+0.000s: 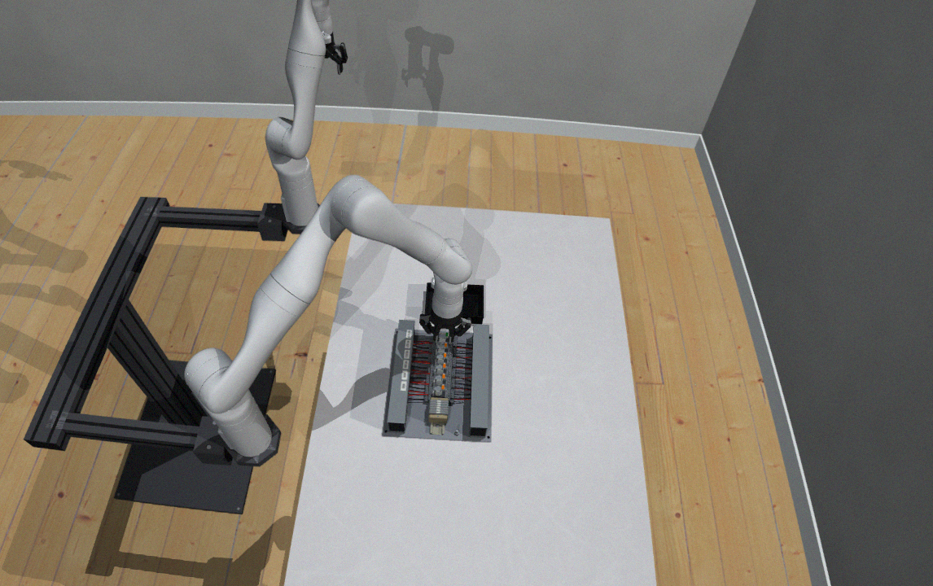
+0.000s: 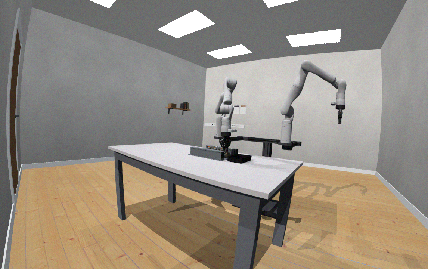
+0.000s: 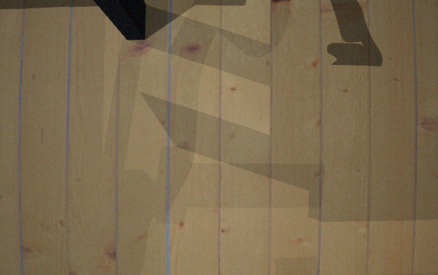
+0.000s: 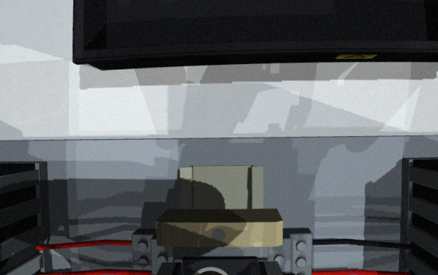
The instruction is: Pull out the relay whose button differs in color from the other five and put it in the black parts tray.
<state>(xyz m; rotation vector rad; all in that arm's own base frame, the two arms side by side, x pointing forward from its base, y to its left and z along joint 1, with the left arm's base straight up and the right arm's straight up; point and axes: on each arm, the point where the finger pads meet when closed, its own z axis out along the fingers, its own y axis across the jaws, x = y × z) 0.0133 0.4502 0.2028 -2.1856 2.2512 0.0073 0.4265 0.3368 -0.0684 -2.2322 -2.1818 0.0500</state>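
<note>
My right hand is 10 mm above the green-button relay. Also, from my right hand: relay panel: 110 mm to the right, 30 mm below; then black parts tray: 30 mm ahead, 140 mm to the left, 40 mm below.
</note>
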